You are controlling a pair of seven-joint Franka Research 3 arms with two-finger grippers.
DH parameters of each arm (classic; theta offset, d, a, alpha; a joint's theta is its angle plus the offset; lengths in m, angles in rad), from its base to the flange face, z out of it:
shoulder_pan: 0 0.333 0 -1.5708
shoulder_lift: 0 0 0 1.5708
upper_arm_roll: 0 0.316 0.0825 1.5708
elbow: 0 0 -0.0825 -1.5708
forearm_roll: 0 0.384 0 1.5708
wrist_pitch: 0 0 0.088 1.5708
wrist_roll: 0 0.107 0 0
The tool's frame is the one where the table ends.
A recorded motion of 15 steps. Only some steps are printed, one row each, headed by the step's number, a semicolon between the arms.
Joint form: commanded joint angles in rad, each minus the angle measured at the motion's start. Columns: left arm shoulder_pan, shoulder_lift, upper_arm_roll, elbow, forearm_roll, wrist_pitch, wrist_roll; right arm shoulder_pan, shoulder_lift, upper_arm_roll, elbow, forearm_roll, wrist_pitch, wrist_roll.
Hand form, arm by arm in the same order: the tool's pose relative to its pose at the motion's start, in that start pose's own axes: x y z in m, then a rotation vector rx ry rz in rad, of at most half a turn. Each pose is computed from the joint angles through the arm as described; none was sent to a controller.
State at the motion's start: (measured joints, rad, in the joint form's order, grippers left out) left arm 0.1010 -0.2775 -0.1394 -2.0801 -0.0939 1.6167 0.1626; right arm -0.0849 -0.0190 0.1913 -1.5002 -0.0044 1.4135 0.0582
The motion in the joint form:
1: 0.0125 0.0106 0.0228 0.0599 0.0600 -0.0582 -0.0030; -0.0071 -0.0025 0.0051 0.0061 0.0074 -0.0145 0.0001
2: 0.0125 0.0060 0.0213 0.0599 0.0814 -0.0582 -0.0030; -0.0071 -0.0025 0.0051 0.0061 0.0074 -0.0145 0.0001
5: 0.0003 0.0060 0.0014 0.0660 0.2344 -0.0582 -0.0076; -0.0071 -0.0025 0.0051 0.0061 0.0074 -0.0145 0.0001
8: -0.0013 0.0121 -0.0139 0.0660 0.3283 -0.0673 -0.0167; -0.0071 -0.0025 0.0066 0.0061 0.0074 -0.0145 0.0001
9: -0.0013 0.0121 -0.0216 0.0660 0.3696 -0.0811 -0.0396; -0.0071 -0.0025 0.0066 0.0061 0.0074 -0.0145 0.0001
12: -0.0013 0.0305 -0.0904 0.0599 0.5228 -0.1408 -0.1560; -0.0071 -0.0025 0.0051 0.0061 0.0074 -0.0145 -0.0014
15: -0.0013 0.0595 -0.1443 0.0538 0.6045 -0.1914 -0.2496; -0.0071 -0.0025 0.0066 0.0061 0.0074 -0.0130 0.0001
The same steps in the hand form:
1: -0.0046 -0.0208 -0.0204 0.0444 -0.0146 -0.0309; -0.0026 0.0002 -0.0027 0.0065 -0.0064 0.0009
2: -0.0062 -0.0219 -0.0223 0.0674 -0.0141 -0.0297; -0.0026 0.0002 -0.0027 0.0065 -0.0064 0.0009
5: -0.0062 -0.0226 -0.0266 0.2303 -0.0347 -0.0062; -0.0026 0.0002 -0.0027 0.0065 -0.0064 0.0009
8: -0.0054 -0.0248 -0.0256 0.3274 -0.0625 -0.0018; -0.0027 -0.0006 -0.0027 0.0064 -0.0064 -0.0006
9: -0.0068 -0.0254 -0.0258 0.3707 -0.0775 -0.0207; -0.0027 -0.0006 -0.0027 0.0064 -0.0064 -0.0006
12: -0.0043 -0.0109 -0.0163 0.5516 -0.1401 -0.0866; -0.0026 0.0002 -0.0027 0.0065 -0.0064 -0.0006
15: 0.0008 0.0024 -0.0022 0.6601 -0.1853 -0.1374; -0.0025 -0.0007 -0.0029 0.0065 -0.0049 -0.0005

